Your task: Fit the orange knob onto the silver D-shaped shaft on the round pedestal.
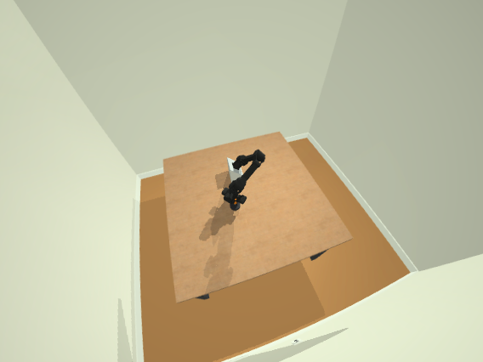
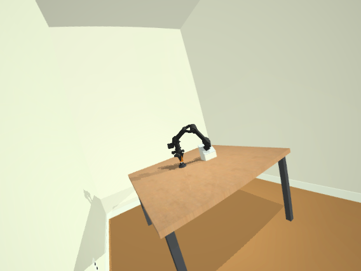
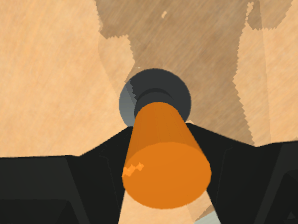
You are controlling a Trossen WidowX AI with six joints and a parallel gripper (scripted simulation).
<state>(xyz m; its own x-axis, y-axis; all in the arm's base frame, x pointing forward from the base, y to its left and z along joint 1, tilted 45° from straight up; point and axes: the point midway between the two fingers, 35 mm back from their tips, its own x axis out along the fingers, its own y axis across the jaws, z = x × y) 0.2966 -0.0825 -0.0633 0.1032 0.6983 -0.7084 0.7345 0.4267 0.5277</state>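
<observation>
Now: the orange knob 30 mm above my gripper tip. Round my gripper tip: pedestal (40 mm below).
</observation>
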